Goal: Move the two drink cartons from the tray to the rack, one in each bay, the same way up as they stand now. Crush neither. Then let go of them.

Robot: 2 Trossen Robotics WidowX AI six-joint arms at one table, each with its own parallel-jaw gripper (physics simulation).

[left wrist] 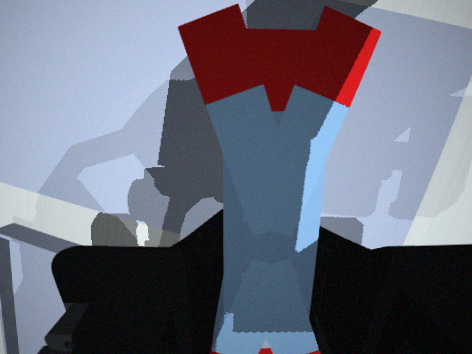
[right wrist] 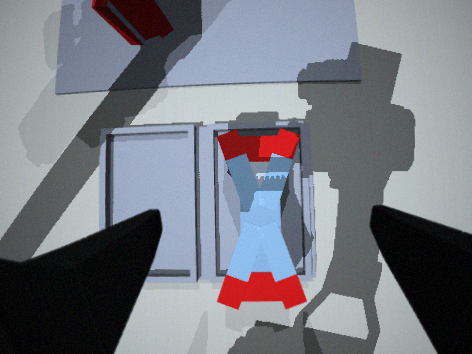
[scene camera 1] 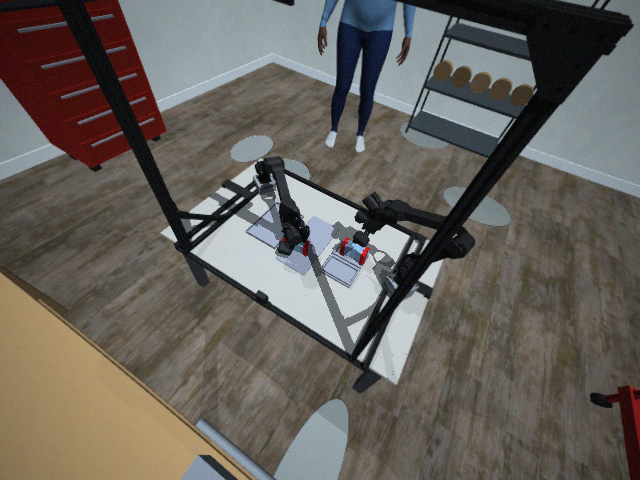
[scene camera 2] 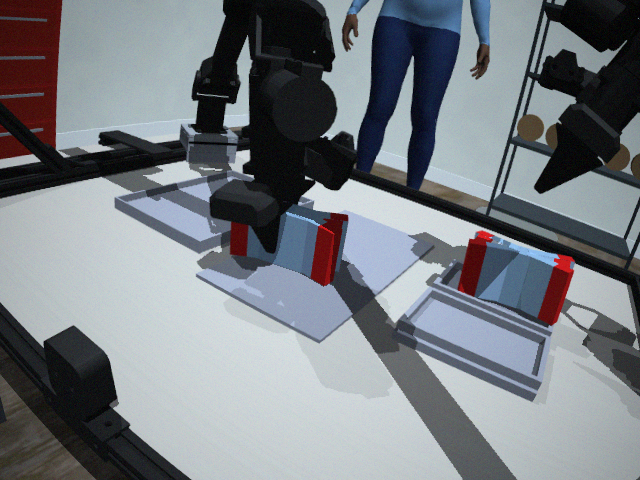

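Seen in the pictures: left gripper, fingertip midpoint: (left wrist: 253,216) (scene camera 2: 276,246); right gripper, fingertip midpoint: (right wrist: 265,218) (scene camera 2: 540,184); left arm's base, link origin: (scene camera 1: 264,179) (scene camera 2: 208,129).
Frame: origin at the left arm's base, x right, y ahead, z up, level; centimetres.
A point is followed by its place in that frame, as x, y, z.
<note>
A blue carton with red ends (scene camera 1: 301,246) @(0.6, 51.3, 1.4) (scene camera 2: 298,240) @(1.3, 49.9, -1.0) (left wrist: 272,165) @(0.0, 49.5, 1.9) is held level over the thin flat plate (scene camera 2: 382,248). My left gripper (scene camera 2: 273,235) @(2.2, 46.4, -3.4) (left wrist: 253,216) @(2.2, 46.4, -3.4) is shut on its middle; its far finger is hidden in scene camera 2. The second carton (scene camera 1: 354,249) @(-21.2, 62.8, 2.4) (scene camera 2: 516,279) @(-21.3, 63.0, -0.5) (right wrist: 261,220) @(-22.4, 62.0, 2.7) stands in one bay of the rack (scene camera 1: 341,268) @(-13.7, 66.2, -4.6) (scene camera 2: 478,333) @(-13.3, 66.3, -4.6) (right wrist: 198,240) @(-18.8, 67.3, -4.5), the right bay in the right wrist view. The other bay is empty. My right gripper (right wrist: 265,218) @(-21.7, 61.4, 11.0) is open above this second carton, its fingers wide on either side and apart from it. The tray (scene camera 2: 155,225) @(15.1, 36.5, -4.9) holds no visible carton.
The flat plate lies between tray and rack. A black block (scene camera 2: 80,366) @(24.8, 68.3, -0.2) stands on the frame rail at the front left in scene camera 2. Black posts and rails (scene camera 1: 310,333) @(12.3, 86.8, -5.8) surround the table (scene camera 1: 248,279) @(27.1, 54.4, -5.5). A person (scene camera 1: 364,62) stands behind it.
</note>
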